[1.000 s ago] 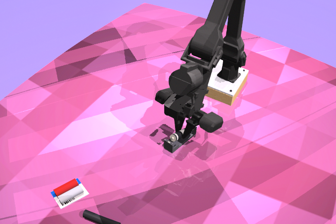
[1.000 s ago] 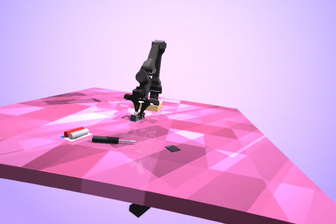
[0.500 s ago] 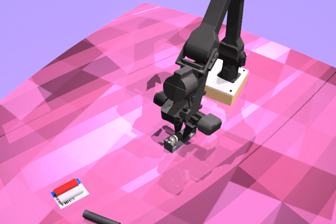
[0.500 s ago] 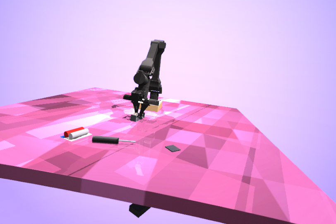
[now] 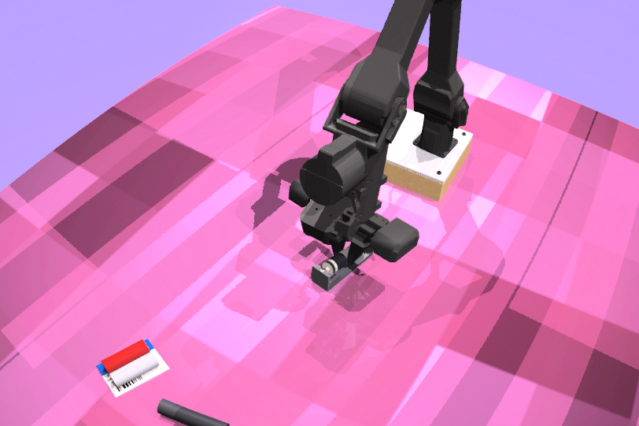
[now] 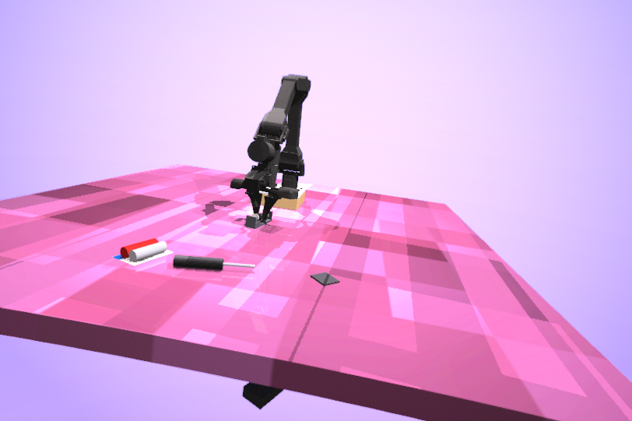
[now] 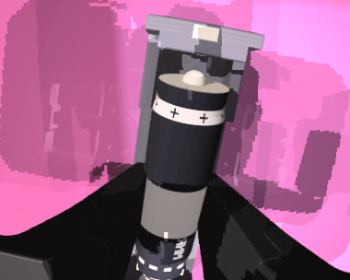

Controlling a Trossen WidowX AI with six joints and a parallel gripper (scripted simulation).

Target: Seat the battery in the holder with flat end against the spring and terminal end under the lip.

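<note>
My gripper tip is now 1 cm below the battery. Round my gripper tip: black-handled screwdriver (32 cm ahead, 5 cm to the left); dark plate (27 cm ahead, 25 cm to the left, 1 cm below); blister card (33 cm ahead, 11 cm to the right).
</note>
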